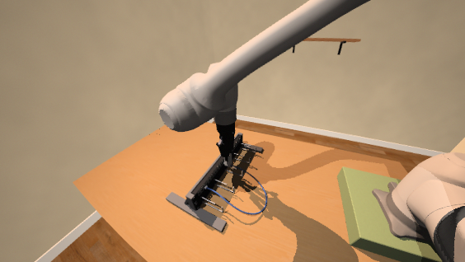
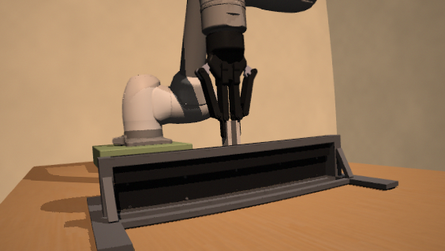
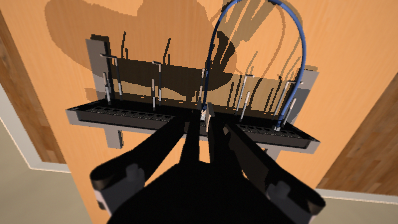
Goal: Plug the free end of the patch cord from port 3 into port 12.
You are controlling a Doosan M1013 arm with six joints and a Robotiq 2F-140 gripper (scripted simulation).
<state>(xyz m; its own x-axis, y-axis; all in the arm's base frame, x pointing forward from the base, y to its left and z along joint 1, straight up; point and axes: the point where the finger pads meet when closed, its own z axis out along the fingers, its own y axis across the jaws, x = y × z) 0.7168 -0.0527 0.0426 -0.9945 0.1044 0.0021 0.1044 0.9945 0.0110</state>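
Right now my hand is 10 mm short of the plug and 30 mm above it.
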